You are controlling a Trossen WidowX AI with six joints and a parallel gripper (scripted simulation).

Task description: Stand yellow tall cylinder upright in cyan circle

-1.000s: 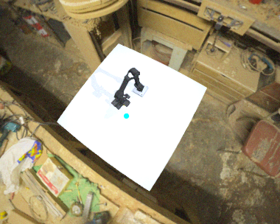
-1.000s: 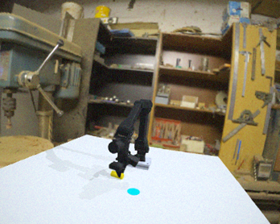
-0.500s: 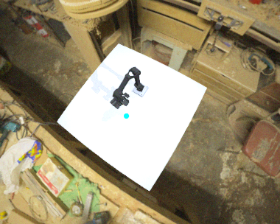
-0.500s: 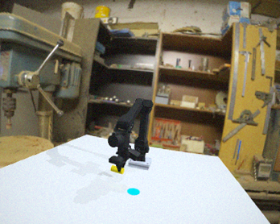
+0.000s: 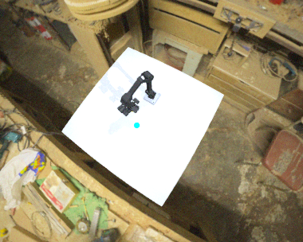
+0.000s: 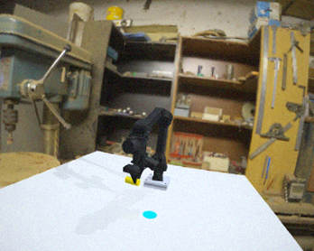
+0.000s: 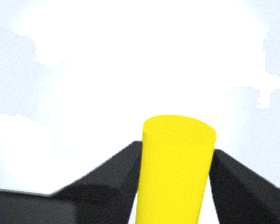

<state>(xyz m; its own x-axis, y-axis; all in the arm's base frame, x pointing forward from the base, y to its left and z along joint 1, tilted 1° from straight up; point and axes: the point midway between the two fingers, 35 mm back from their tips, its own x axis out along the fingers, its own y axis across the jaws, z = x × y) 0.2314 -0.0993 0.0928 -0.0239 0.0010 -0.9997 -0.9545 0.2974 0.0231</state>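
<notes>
Right now the cyan circle is 11 cm ahead of my gripper tip, 10 cm below it and 8 cm to the left of it. Also, from my gripper tip: yellow tall cylinder (2 cm to the right, 1 cm behind).
</notes>
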